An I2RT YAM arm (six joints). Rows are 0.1 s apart.
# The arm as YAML. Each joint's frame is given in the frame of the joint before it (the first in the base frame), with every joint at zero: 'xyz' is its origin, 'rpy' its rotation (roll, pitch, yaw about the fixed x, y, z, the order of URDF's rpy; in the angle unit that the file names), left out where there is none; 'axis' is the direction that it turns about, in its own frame. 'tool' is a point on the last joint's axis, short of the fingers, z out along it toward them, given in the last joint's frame.
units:
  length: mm
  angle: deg
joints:
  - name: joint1
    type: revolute
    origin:
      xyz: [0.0, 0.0, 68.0]
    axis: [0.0, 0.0, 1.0]
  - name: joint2
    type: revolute
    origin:
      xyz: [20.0, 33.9, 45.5]
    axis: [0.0, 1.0, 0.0]
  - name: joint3
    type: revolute
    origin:
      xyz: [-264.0, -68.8, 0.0]
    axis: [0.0, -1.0, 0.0]
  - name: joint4
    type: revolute
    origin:
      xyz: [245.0, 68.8, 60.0]
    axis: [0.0, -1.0, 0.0]
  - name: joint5
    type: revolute
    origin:
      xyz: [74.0, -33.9, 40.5]
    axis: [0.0, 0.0, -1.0]
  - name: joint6
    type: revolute
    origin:
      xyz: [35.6, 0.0, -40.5]
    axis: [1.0, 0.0, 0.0]
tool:
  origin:
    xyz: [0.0, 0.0, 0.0]
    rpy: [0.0, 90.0, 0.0]
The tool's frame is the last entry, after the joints.
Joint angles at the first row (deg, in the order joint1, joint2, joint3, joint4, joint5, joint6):
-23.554, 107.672, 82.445, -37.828, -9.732, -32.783
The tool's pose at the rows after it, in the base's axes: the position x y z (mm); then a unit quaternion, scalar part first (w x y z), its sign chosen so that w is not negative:
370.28, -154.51, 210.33, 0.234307, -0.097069, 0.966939, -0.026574
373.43, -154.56, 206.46, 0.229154, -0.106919, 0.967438, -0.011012
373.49, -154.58, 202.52, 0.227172, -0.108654, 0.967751, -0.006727
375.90, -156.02, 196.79, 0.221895, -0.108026, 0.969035, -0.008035
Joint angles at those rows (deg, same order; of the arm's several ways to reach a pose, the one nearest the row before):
-23.553, 109.447, 83.410, -38.540, -10.237, -32.703
-23.510, 110.760, 84.538, -39.814, -11.724, -33.627
-23.541, 111.125, 84.198, -39.572, -12.094, -33.828
-23.555, 112.168, 84.414, -39.232, -11.667, -33.894

